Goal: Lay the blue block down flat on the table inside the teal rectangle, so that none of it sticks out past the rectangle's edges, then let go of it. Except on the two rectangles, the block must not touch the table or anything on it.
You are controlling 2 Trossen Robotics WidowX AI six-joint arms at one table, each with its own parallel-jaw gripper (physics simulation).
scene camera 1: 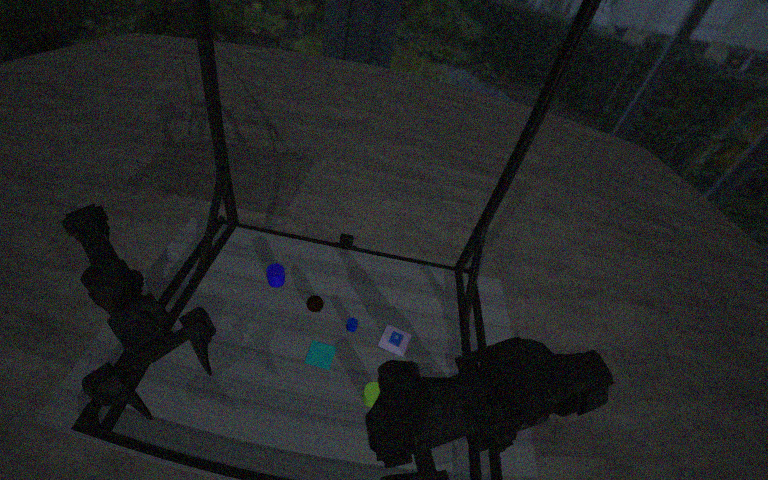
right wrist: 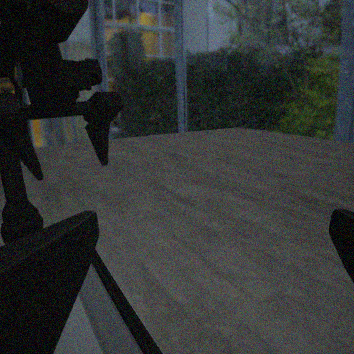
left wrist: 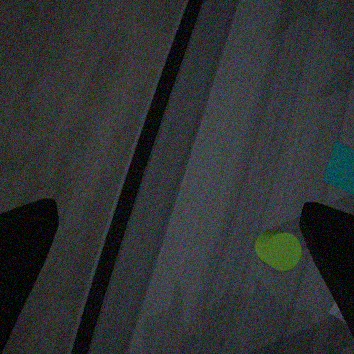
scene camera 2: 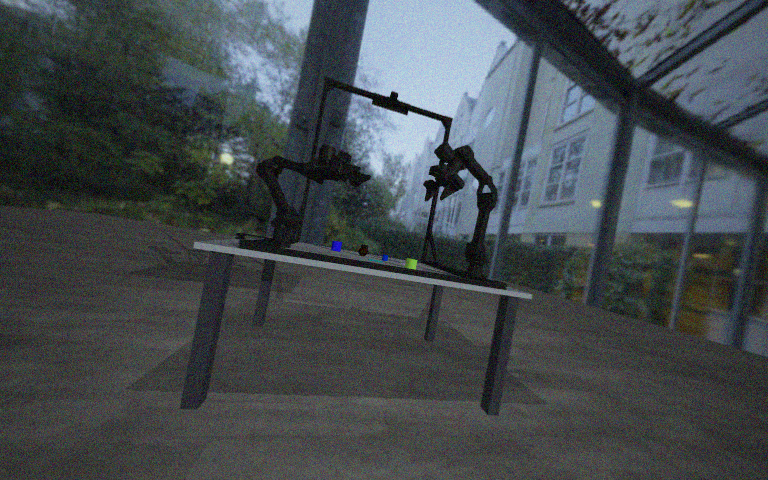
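The blue block rests on the pale pink rectangle in scene camera 1; I cannot make it out in scene camera 2. The flat teal rectangle lies to the left of it in scene camera 1, with nothing on it. My left gripper is open and empty, high above the table; in scene camera 1 its own arm hides its fingertips. My right gripper is open and empty, raised at the left, away from the block.
A lime cylinder stands near the left arm, partly hidden in scene camera 1. A small blue cylinder, a dark brown round object and a larger blue cylinder stand farther left.
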